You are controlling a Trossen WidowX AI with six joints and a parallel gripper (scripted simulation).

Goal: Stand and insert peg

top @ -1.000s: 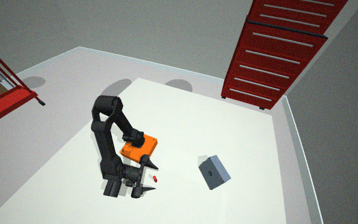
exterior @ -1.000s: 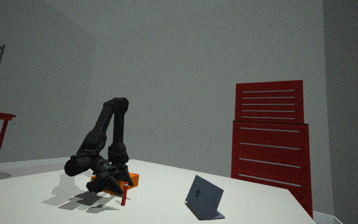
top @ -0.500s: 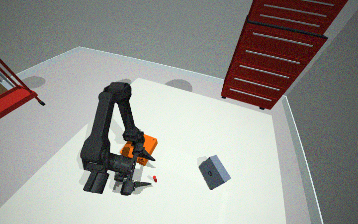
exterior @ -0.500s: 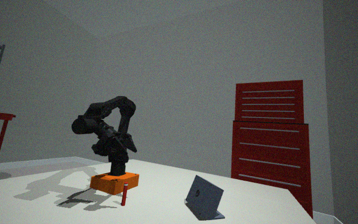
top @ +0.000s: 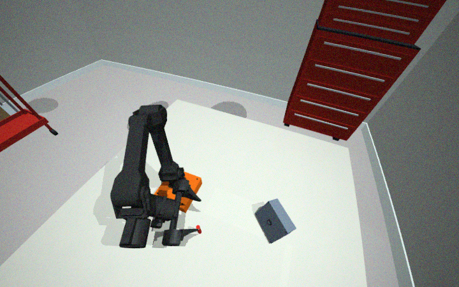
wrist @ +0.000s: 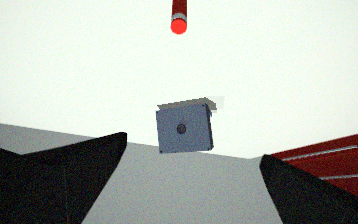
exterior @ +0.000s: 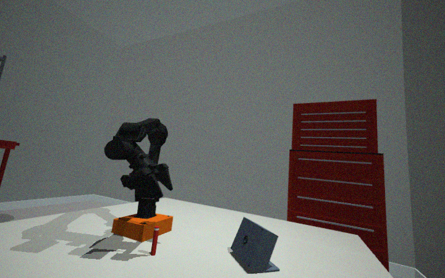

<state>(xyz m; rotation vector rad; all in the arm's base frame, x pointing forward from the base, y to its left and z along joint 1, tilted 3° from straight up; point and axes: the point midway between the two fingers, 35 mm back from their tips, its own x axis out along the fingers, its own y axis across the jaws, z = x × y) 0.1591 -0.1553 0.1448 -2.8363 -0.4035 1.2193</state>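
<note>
Right now the red peg is 12 cm below my gripper tip, 2 cm to the right of it and 1 cm behind it. Round my gripper tip: grey sloped panel 28 cm ahead, 13 cm below, 9 cm to the left.
</note>
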